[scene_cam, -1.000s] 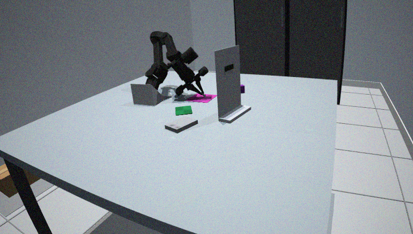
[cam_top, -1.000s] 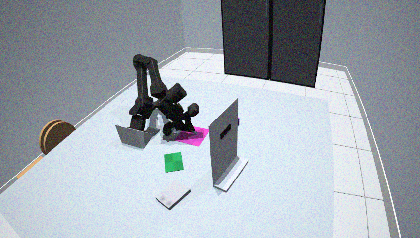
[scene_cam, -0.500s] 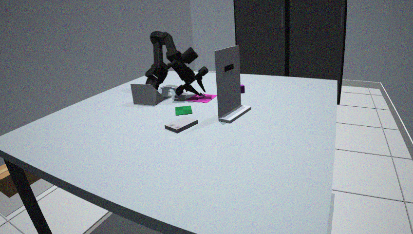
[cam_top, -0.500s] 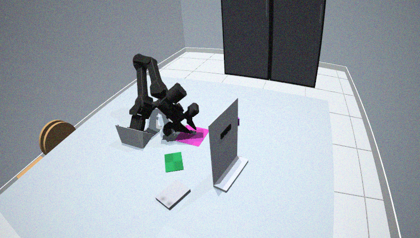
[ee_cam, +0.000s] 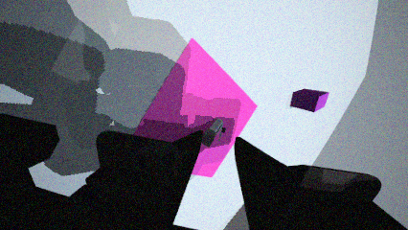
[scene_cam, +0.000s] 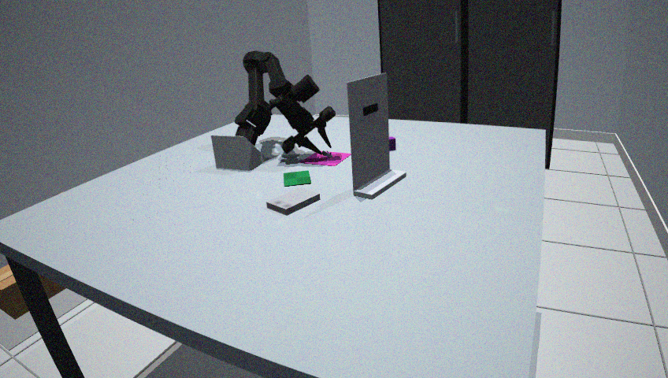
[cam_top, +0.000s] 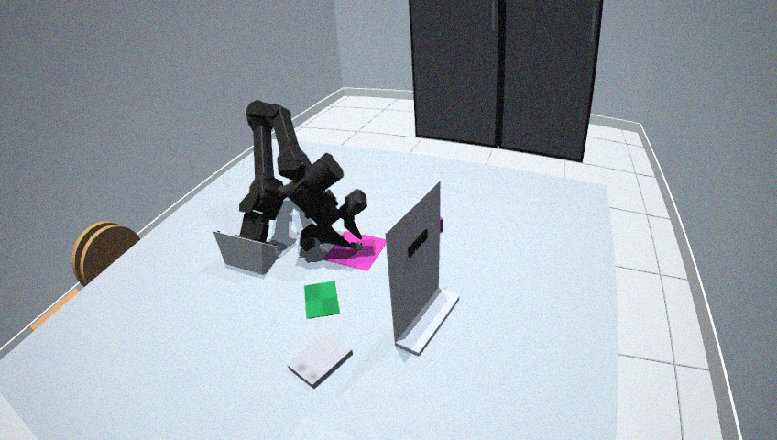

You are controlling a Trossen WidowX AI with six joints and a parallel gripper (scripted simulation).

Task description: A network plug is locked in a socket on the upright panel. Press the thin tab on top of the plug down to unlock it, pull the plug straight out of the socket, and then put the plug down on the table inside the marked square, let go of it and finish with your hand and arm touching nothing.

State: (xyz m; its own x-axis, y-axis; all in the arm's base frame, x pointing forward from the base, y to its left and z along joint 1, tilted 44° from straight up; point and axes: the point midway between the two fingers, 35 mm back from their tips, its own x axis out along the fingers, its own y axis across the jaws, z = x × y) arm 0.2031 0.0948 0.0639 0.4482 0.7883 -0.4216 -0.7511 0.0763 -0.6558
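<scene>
Now: the network plug 10 mm below my gripper tip. From my gripper tip the other things lie so: grey upright panel 220 mm ahead, 150 mm to the right, 100 mm above; then flat grey slab 90 mm ahead, 320 mm to the right, 20 mm below; then magenta square 20 mm below.
</scene>
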